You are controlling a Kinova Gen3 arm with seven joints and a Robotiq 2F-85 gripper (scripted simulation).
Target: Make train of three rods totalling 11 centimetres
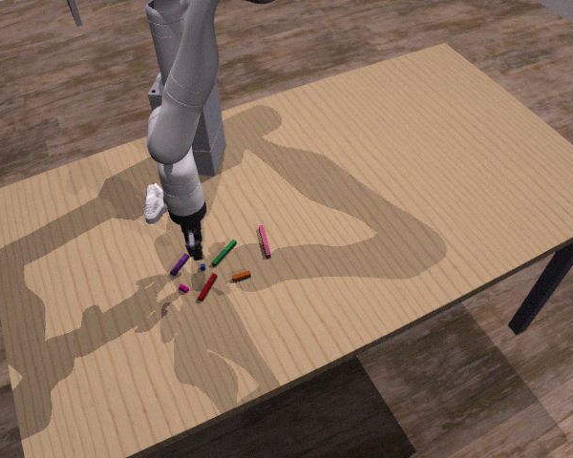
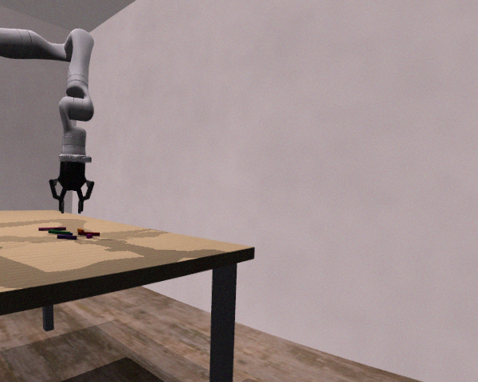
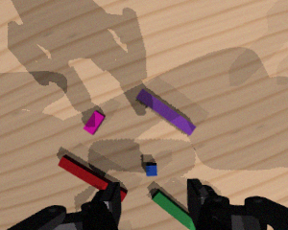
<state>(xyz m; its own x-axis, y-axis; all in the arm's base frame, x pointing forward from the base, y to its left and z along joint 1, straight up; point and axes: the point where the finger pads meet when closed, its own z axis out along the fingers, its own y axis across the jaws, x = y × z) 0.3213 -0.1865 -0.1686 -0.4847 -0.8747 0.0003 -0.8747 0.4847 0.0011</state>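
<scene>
My gripper is now 80 mm above the blue rod. Round my hand: purple rod (80 mm below, 40 mm to the right, 40 mm behind); red rod (80 mm below, 50 mm ahead, 20 mm to the right); green rod (80 mm below, 60 mm to the left).
</scene>
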